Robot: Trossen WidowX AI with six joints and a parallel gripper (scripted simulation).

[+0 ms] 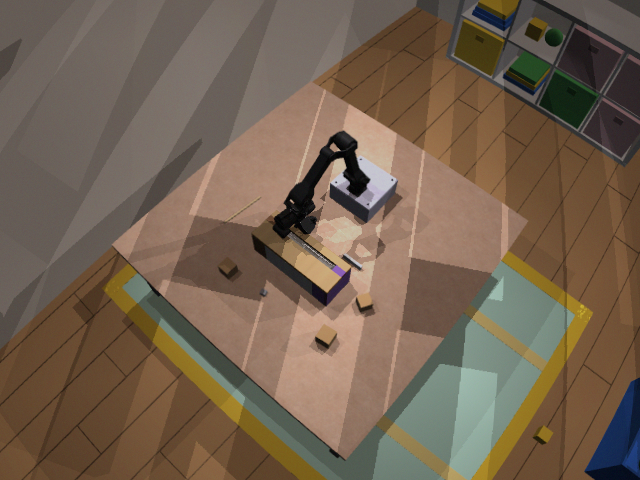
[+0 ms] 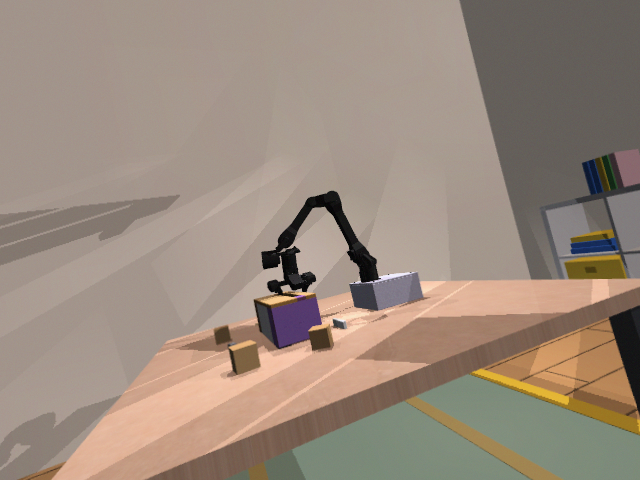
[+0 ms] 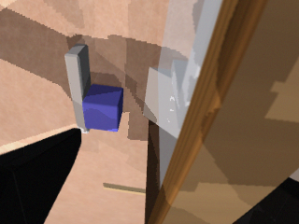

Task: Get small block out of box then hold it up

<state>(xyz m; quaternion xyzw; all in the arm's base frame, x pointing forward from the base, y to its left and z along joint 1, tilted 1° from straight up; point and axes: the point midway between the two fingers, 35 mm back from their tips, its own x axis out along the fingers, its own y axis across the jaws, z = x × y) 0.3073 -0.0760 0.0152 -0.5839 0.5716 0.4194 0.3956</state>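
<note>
Right now my gripper tip is 40 mm past the blue block, 40 mm to the left of it and 70 mm above it. Round my gripper tip: thin stick: 50 mm ahead, 240 mm to the right, 80 mm below; grey piece: 260 mm ahead, 110 mm to the left, 80 mm below; tan-topped box: 30 mm ahead, 120 mm to the left, 20 mm below.
</note>
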